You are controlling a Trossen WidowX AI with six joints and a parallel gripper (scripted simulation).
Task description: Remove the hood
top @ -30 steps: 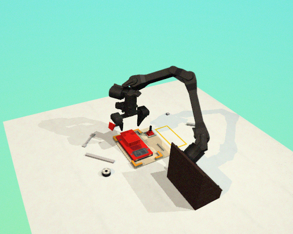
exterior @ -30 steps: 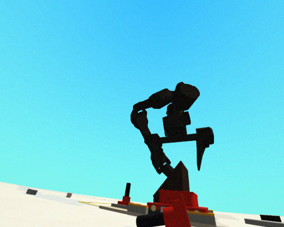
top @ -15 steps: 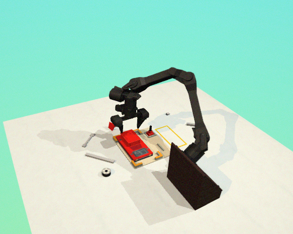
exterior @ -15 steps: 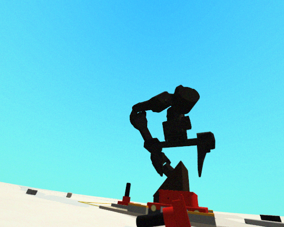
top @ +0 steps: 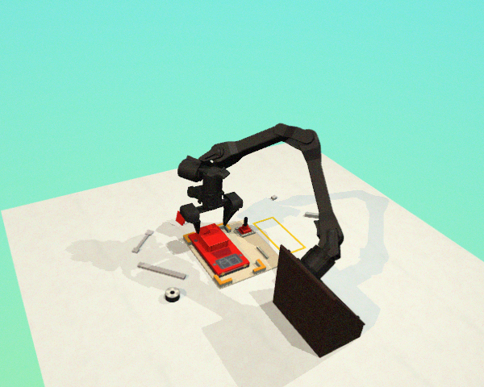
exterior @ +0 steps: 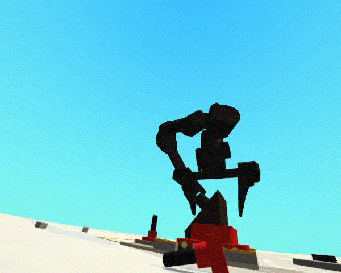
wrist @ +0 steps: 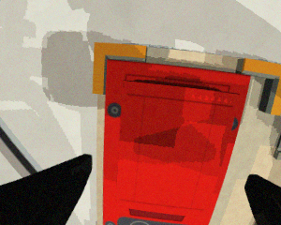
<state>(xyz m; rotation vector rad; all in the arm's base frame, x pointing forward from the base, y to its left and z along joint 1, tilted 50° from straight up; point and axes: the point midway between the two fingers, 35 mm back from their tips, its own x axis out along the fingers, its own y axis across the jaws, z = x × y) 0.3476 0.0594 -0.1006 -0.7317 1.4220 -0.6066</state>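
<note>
Now: the hood 30 mm below my gripper tip. Round my gripper tip: wheel (160 mm behind, 180 mm to the left, 60 mm below); then grey engine block (50 mm below).
</note>
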